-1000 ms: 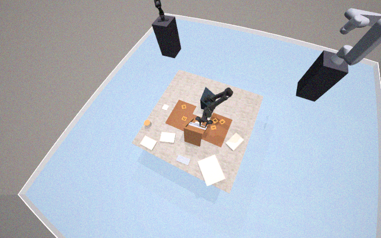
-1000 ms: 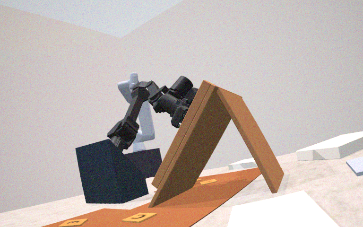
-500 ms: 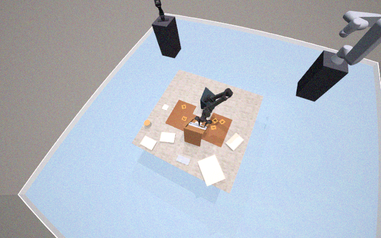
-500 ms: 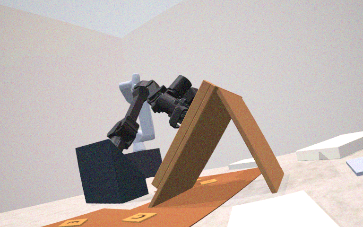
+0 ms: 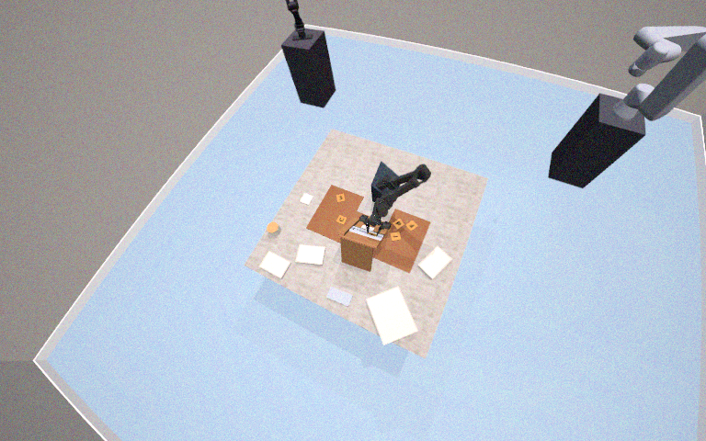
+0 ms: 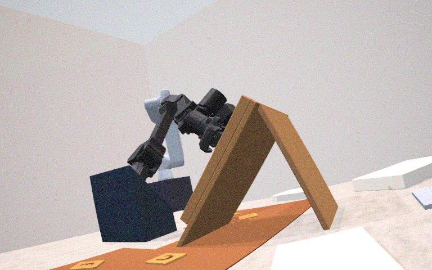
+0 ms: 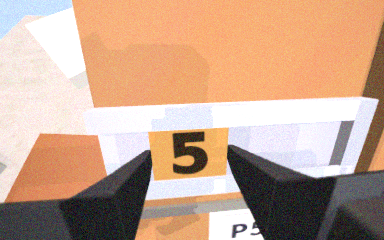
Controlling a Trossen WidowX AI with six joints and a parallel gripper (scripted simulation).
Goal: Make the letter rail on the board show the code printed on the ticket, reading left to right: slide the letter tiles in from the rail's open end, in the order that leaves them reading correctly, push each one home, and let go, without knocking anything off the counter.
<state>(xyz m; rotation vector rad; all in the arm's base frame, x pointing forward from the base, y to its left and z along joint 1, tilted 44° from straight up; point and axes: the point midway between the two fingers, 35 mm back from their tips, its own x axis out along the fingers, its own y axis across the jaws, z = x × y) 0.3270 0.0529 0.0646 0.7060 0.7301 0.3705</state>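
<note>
Right now the white ticket is 70 mm below my gripper tip, 60 mm to the right of it and 60 mm behind it. From my gripper tip the other things lie so: j tile (170 mm below, 120 mm to the left, 110 mm behind); then orange tile marked 5 (right at my gripper tip); then brown mat (170 mm below, 150 mm behind, 90 mm to the right).
</note>
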